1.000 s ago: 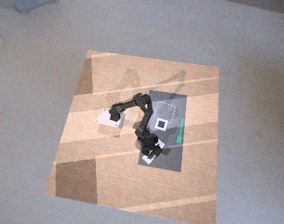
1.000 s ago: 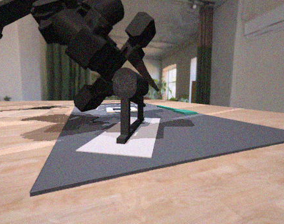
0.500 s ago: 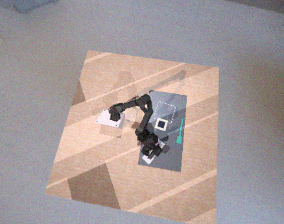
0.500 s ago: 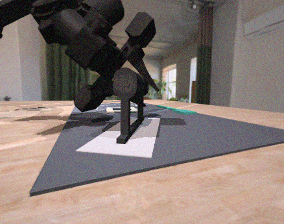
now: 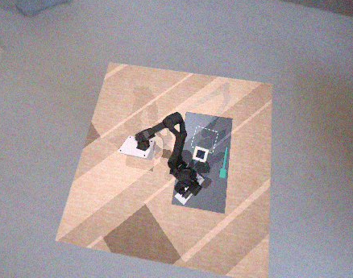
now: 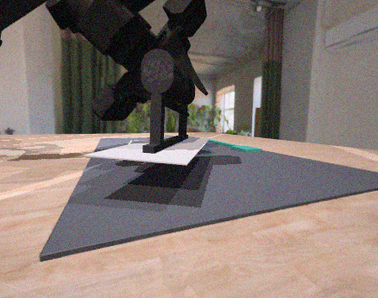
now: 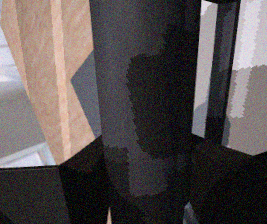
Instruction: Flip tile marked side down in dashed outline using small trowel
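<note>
Now: gripper tip 1 cm short of the grey mat, 20 cm to the right of it and 10 cm above it. The rest, counted from my gripper tip: teal trowel: 15 cm ahead, 20 cm to the left, 8 cm below; then square tile: 3 cm behind, 22 cm to the left, 8 cm below.
</note>
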